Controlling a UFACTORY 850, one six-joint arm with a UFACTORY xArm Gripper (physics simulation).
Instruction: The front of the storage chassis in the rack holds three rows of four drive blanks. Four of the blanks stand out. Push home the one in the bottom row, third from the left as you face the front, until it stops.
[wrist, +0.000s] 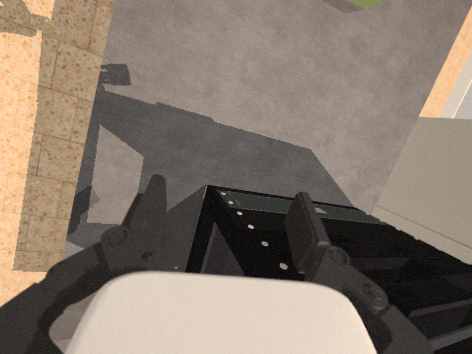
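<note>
My gripper (230, 199) is open, with its two dark fingers wide apart and no object between them. The black rack (270, 227) fills the lower right of the wrist view. Its near corner lies behind and below the gap between the fingers, and a row of small pale round dots runs down from it. A dark green-grey strip (260, 201) lies along its far edge. The right finger overlaps the rack in the view. The drive blanks and the chassis front cannot be made out. The pale gripper body hides the bottom middle.
A grey floor (260, 75) with a large dark shadow lies beyond the rack. A speckled tan tiled strip (60, 120) runs down the left. A beige-grey block (435, 170) stands at the right, close to the rack's far edge.
</note>
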